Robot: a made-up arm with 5 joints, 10 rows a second.
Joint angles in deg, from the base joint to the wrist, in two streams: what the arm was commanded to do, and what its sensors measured. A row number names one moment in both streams.
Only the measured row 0 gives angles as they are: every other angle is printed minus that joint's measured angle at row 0.
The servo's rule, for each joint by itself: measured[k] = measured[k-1] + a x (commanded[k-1-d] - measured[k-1]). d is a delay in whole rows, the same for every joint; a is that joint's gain. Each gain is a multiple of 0.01, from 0.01 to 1. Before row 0 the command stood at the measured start. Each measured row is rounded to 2 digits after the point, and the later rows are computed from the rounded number. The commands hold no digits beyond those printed.
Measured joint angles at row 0:
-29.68 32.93 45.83 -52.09 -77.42
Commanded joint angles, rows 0 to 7:
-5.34 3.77 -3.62 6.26 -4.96
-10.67 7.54 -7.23 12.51 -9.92
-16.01 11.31 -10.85 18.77 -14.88
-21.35 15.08 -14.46 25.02 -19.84
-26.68 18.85 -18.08 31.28 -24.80
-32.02 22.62 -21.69 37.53 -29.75
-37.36 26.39 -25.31 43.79 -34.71
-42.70 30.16 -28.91 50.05 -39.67
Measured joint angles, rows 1 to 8:
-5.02 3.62 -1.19 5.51 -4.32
-10.33 7.38 -3.18 11.67 -9.19
-15.67 11.15 -5.71 17.92 -14.14
-21.01 14.92 -8.60 24.17 -19.10
-26.34 18.69 -11.73 30.43 -24.06
-31.68 22.46 -15.02 36.68 -29.01
-37.02 26.23 -18.42 42.94 -33.97
-42.36 30.00 -21.88 49.20 -38.93
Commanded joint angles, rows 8 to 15:
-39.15 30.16 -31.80 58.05 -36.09
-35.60 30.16 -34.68 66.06 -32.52
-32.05 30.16 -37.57 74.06 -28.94
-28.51 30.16 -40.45 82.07 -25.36
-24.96 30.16 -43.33 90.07 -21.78
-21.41 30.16 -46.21 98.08 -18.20
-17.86 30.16 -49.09 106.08 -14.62
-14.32 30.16 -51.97 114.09 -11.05
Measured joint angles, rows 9 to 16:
-39.34 30.15 -25.15 56.99 -36.46
-35.82 30.16 -28.29 64.97 -33.03
-32.28 30.16 -31.35 72.97 -29.47
-28.74 30.16 -34.35 80.98 -25.89
-25.19 30.16 -37.31 88.98 -22.31
-21.64 30.16 -40.25 96.99 -18.73
-18.09 30.16 -43.17 104.99 -15.15
-14.55 30.16 -46.07 113.00 -11.58

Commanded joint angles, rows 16 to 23:
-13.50 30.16 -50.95 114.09 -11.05
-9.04 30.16 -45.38 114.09 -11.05
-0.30 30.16 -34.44 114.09 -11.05
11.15 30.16 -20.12 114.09 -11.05
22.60 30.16 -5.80 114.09 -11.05
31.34 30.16 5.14 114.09 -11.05
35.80 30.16 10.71 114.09 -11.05
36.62 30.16 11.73 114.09 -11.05
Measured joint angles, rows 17 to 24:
-13.56 30.16 -47.68 113.96 -11.12
-9.31 30.16 -46.92 114.07 -11.06
-0.84 30.16 -42.80 114.09 -11.05
10.43 30.16 -35.32 114.09 -11.05
21.87 30.16 -25.58 114.09 -11.05
30.77 30.16 -15.44 114.09 -11.05
35.50 30.16 -6.81 114.09 -11.05
36.55 30.16 -0.69 114.09 -11.05

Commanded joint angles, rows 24 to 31:
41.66 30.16 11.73 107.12 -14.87
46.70 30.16 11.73 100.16 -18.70
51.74 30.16 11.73 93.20 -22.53
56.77 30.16 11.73 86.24 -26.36
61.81 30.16 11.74 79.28 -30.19
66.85 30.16 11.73 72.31 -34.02
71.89 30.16 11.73 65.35 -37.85
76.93 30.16 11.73 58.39 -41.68
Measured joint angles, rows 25 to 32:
41.35 30.16 3.41 107.96 -14.37
46.38 30.16 6.16 101.10 -18.14
51.42 30.16 8.00 94.15 -21.96
56.45 30.16 9.23 87.19 -25.79
61.49 30.16 10.06 80.23 -29.62
66.53 30.16 10.61 73.26 -33.45
71.57 30.16 10.98 66.30 -37.28
76.61 30.16 11.23 59.34 -41.11

